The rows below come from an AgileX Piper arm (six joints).
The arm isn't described. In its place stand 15 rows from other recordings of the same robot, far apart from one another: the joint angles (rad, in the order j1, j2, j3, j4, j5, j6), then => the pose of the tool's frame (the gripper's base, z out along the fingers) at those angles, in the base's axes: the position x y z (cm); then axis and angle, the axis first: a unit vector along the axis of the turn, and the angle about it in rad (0 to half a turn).
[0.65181 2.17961 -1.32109 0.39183 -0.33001 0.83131] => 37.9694 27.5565 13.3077 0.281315 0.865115 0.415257 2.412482
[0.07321 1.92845 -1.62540 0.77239 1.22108 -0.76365] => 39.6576 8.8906 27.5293 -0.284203 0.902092 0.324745 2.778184
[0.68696 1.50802 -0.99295 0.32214 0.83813 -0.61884] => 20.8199 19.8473 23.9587 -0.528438 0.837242 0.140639 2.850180
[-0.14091 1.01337 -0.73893 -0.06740 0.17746 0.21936] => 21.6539 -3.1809 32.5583 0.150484 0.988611 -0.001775 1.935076
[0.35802 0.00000 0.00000 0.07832 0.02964 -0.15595] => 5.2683 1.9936 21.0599 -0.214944 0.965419 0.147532 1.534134
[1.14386 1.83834 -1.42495 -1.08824 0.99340 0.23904] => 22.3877 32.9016 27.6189 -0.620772 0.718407 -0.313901 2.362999
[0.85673 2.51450 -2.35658 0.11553 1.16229 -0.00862] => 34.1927 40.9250 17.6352 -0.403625 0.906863 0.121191 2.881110
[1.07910 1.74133 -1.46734 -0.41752 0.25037 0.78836] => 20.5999 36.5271 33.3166 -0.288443 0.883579 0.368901 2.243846
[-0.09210 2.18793 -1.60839 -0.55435 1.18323 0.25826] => 41.6856 -8.3039 15.2427 -0.052668 -0.966549 0.251017 3.082297
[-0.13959 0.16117 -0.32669 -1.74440 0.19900 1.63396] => 4.7381 -2.4551 31.5731 0.138440 0.956813 -0.255624 1.341076
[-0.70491 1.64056 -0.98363 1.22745 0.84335 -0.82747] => 28.5068 -15.8488 23.3374 0.319312 0.896471 0.307212 2.395073
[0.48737 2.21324 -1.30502 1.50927 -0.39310 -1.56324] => 41.0313 17.8095 9.7379 -0.189980 0.976002 -0.106437 2.317181
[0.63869 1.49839 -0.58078 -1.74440 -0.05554 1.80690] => 20.9083 16.1443 16.9519 -0.290708 0.944151 0.155136 2.475970
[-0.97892 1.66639 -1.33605 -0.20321 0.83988 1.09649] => 18.7855 -30.3940 28.2363 0.832715 0.548217 -0.077739 2.646377
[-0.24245 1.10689 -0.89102 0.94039 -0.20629 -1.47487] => 23.8508 -7.4497 38.1930 -0.062273 0.907525 -0.415355 1.788056
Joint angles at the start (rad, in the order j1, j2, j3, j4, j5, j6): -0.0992 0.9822 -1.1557 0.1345 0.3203 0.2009
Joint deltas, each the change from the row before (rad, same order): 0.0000 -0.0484 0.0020 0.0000 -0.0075 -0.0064; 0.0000 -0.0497 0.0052 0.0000 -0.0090 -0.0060; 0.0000 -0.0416 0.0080 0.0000 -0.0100 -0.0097; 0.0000 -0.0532 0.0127 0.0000 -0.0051 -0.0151; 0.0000 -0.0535 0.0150 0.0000 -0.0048 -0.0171; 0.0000 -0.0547 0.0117 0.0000 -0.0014 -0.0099; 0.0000 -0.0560 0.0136 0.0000 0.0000 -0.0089; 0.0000 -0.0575 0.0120 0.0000 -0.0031 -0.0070; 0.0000 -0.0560 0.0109 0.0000 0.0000 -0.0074
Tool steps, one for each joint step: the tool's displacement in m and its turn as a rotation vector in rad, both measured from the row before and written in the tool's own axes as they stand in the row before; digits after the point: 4 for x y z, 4 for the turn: -0.0078 0.0033 -0.0168 -0.0163 -0.0513 -0.0083; -0.0073 0.0031 -0.0169 -0.0157 -0.0510 -0.0078; -0.0054 0.0022 -0.0137 -0.0121 -0.0418 -0.0110; -0.0055 0.0024 -0.0172 -0.0128 -0.0437 -0.0167; -0.0048 0.0020 -0.0169 -0.0115 -0.0417 -0.0186; -0.0056 0.0022 -0.0175 -0.0117 -0.0428 -0.0115; -0.0050 0.0020 -0.0177 -0.0110 -0.0409 -0.0105; -0.0058 0.0022 -0.0183 -0.0118 -0.0471 -0.0087; -0.0056 0.0021 -0.0177 -0.0110 -0.0437 -0.0091
